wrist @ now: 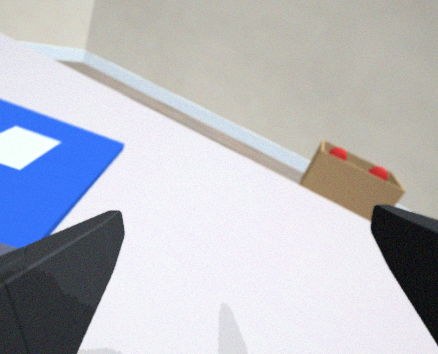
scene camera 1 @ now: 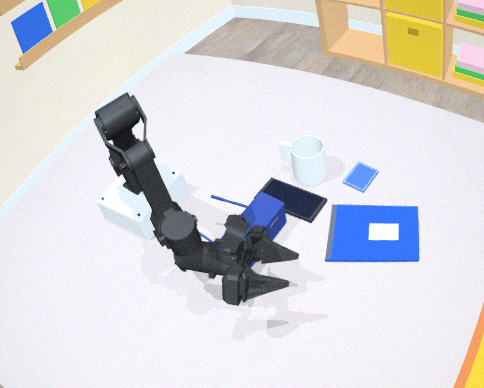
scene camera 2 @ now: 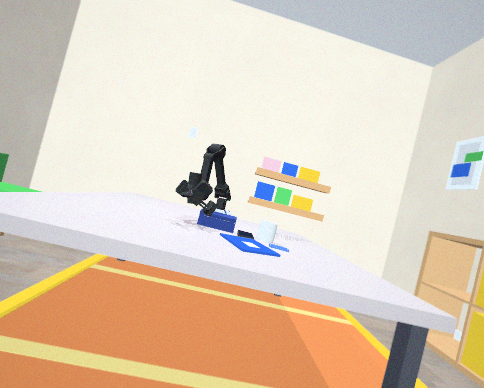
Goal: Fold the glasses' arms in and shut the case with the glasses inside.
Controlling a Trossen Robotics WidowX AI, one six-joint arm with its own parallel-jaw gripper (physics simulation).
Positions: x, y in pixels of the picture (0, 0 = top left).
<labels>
A blue book with white label (scene camera 1: 357, 233) rests on the table. A white mug (scene camera 1: 307, 152) rests on the table.
</labels>
